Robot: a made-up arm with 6 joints.
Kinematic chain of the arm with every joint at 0, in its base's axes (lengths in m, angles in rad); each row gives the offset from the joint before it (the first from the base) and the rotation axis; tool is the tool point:
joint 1: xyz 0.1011 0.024 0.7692 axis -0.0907 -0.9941 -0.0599
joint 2: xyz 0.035 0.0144 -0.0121 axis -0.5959 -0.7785 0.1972
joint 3: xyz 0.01 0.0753 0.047 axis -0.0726 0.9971 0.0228
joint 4: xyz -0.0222 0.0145 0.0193 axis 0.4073 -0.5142 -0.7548
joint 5: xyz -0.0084 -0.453 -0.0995 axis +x
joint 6: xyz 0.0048 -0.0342 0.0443 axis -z
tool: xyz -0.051 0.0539 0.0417
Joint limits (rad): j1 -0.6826..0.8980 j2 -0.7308..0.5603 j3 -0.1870..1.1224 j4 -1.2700..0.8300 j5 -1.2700..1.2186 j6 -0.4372..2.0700
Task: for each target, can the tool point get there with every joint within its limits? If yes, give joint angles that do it. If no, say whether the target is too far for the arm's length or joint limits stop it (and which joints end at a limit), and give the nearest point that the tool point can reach.
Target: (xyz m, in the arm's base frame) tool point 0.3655 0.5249 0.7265
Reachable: no: joint limits stop it (at a limit: joint 1, joint 2, joint 3, joint 4, joint 6) | nearest point 0.4968 0.0581 0.7708 | short by 0.487 m
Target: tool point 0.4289 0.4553 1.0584
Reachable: no: joint limits stop it (at a limit: joint 2, joint 3, joint 4, joint 6) | nearest point 0.4161 0.0558 1.0559 | short by 0.400 m
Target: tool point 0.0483 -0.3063 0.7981
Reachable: yes | joints 0.6431 0.2134 0.0138 0.2638 0.2485 1.2605
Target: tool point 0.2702 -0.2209 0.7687
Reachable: yes | joints -0.2503 0.1030 0.6394 -0.6228 -0.8733 0.1189
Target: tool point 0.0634 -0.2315 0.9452
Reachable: yes | joints 0.7672 0.4363 0.5518 -0.1205 -0.2570 1.3724
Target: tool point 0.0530 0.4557 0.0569
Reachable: no: too far | nearest point 0.0520 0.0562 0.3324 | short by 0.485 m
